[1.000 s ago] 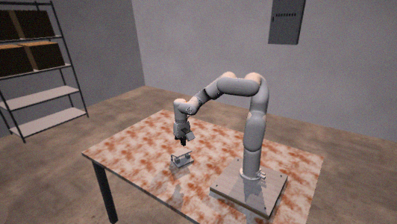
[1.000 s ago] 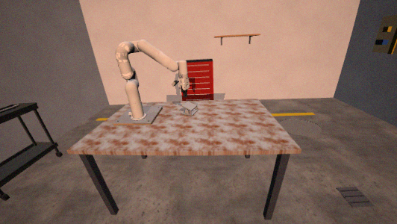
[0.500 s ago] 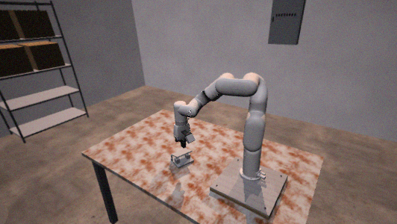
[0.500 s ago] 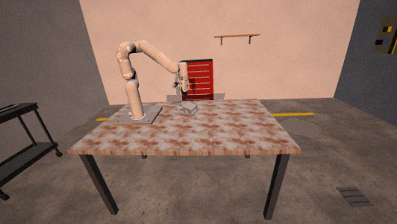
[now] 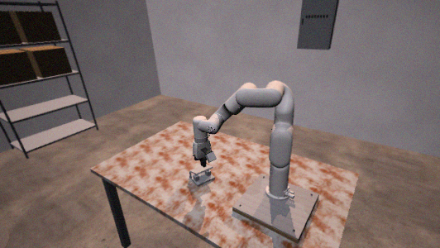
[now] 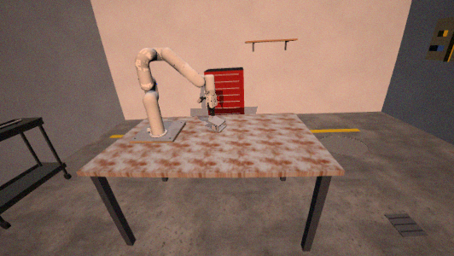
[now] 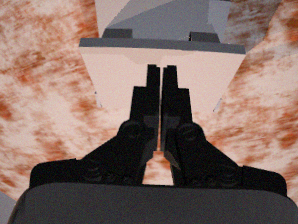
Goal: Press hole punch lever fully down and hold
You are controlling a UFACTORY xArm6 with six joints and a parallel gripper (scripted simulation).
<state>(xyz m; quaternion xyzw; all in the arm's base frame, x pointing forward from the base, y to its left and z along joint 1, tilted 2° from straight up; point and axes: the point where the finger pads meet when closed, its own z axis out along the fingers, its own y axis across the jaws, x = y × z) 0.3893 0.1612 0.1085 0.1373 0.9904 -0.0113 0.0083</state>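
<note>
Right now my hand is 3 cm short of the hole punch lever, 1 cm to the left of it and 7 cm above it. The rest, counted from my hand: grey hole punch (4 cm ahead, 1 cm to the right, 9 cm below).
</note>
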